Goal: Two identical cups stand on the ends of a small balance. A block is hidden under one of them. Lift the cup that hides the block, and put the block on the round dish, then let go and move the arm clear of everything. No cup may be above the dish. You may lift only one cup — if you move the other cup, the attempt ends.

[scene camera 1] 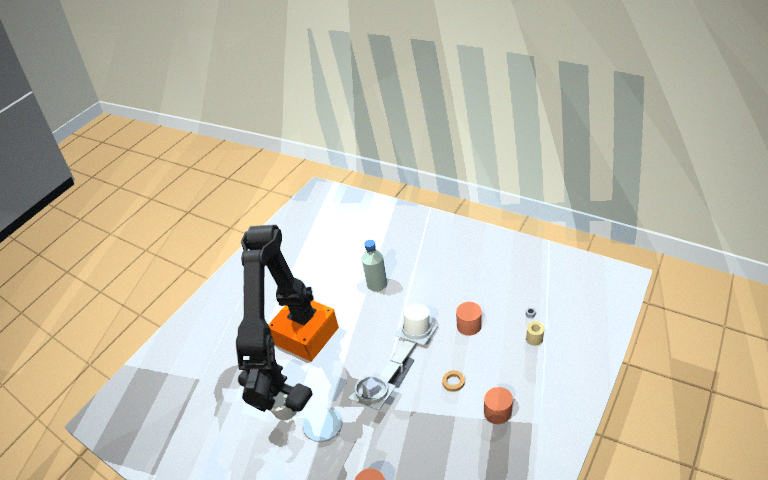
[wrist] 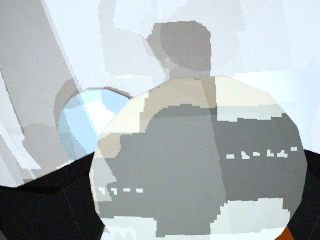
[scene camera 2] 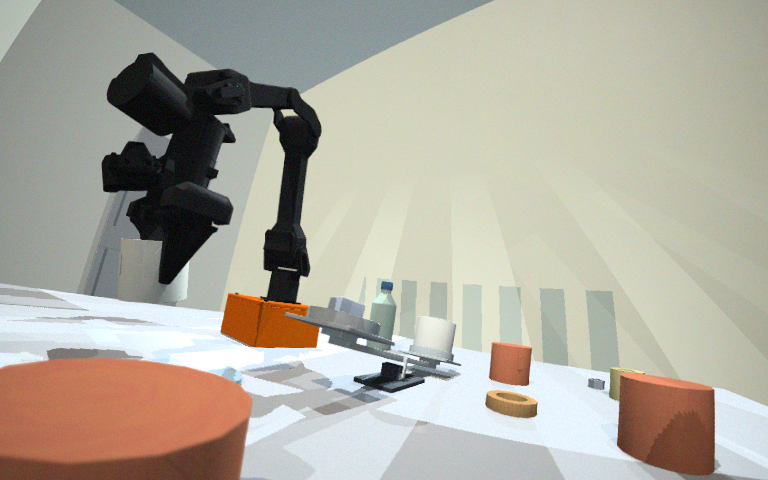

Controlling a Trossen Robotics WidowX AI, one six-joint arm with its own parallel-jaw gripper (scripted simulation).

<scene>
My gripper [scene camera 2: 153, 280] holds a white cup [scene camera 2: 138, 273]. I also see a white cup [scene camera 2: 435, 333], a balance [scene camera 2: 343, 329] and a pale blue round dish [scene camera 1: 324, 423].
The balance is seen too in scene camera 1 [scene camera 1: 385, 389]. My gripper is seen too in scene camera 1 [scene camera 1: 283, 404] and in the wrist view [wrist: 187, 146]. The pale blue round dish shows as well in the wrist view [wrist: 85, 116] and in scene camera 2 [scene camera 2: 227, 372].
</scene>
